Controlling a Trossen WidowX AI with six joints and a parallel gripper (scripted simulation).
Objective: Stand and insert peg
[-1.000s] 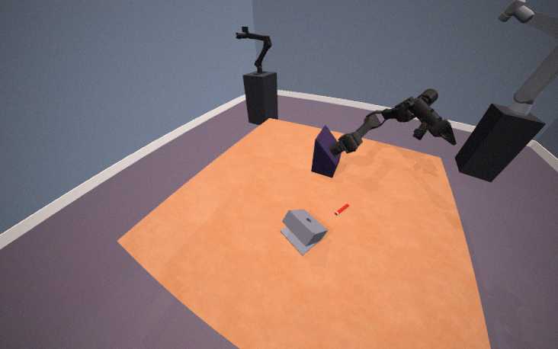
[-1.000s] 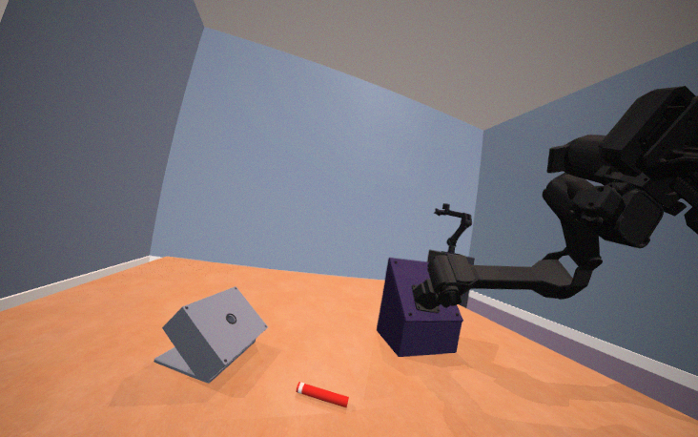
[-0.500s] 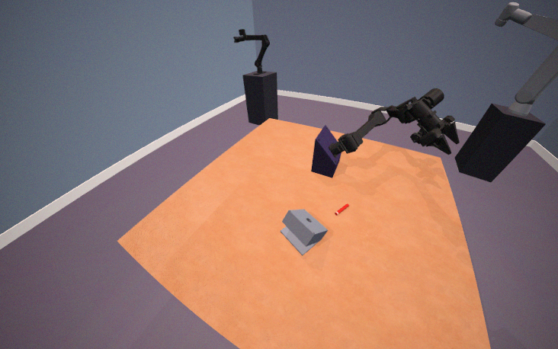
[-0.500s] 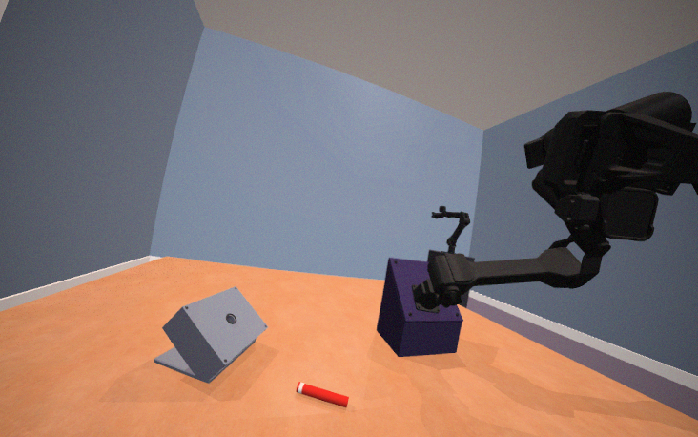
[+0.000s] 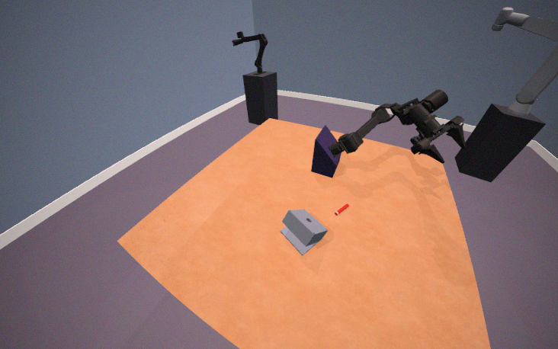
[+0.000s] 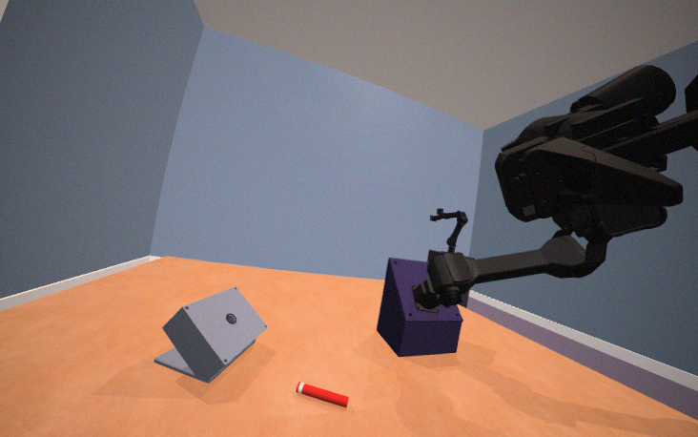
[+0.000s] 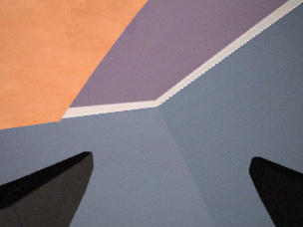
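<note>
Now: the red peg 140 mm ahead of my gripper tip, 290 mm to the right of it and 320 mm below it. Round my gripper tip: grey sloped panel 310 mm ahead, 380 mm to the right, 280 mm below.
</note>
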